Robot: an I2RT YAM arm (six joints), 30 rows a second.
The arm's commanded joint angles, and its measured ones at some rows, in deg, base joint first. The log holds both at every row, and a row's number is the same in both.
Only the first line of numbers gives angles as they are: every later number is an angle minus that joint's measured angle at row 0.
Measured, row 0:
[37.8, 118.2, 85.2, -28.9, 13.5, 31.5]
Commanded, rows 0 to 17:
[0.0, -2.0, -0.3, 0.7, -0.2, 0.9]
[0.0, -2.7, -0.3, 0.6, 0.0, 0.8]
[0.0, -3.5, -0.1, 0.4, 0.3, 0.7]
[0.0, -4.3, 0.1, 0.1, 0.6, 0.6]
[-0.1, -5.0, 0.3, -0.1, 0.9, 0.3]
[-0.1, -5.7, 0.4, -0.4, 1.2, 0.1]
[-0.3, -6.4, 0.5, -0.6, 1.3, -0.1]
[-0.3, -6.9, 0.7, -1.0, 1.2, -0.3]
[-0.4, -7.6, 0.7, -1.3, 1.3, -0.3]
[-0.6, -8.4, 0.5, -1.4, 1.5, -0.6]
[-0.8, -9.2, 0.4, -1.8, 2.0, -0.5]
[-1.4, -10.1, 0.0, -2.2, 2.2, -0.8]
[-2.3, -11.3, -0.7, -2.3, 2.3, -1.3]
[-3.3, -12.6, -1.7, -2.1, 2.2, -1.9]
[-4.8, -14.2, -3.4, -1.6, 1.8, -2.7]
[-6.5, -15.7, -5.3, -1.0, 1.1, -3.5]
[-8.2, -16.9, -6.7, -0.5, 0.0, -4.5]
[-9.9, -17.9, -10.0, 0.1, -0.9, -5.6]
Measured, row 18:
[-7.2, -16.0, -6.2, -0.3, 0.3, -2.5]
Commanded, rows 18 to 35:
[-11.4, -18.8, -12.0, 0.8, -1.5, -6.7]
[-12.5, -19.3, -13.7, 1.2, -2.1, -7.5]
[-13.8, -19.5, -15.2, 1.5, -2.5, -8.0]
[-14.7, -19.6, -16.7, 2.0, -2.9, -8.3]
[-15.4, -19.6, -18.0, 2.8, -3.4, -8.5]
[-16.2, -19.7, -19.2, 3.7, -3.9, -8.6]
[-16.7, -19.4, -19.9, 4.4, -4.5, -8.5]
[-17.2, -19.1, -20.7, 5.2, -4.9, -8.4]
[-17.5, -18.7, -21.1, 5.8, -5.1, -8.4]
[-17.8, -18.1, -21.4, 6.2, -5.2, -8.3]
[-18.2, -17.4, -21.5, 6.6, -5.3, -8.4]
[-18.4, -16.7, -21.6, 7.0, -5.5, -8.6]
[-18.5, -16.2, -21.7, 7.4, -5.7, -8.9]
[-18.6, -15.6, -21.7, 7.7, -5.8, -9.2]
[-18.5, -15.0, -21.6, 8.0, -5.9, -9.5]
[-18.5, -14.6, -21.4, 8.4, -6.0, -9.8]
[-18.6, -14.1, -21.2, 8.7, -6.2, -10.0]
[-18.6, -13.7, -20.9, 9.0, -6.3, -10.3]
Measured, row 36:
[-18.5, -14.4, -21.5, 6.6, -5.4, -9.1]
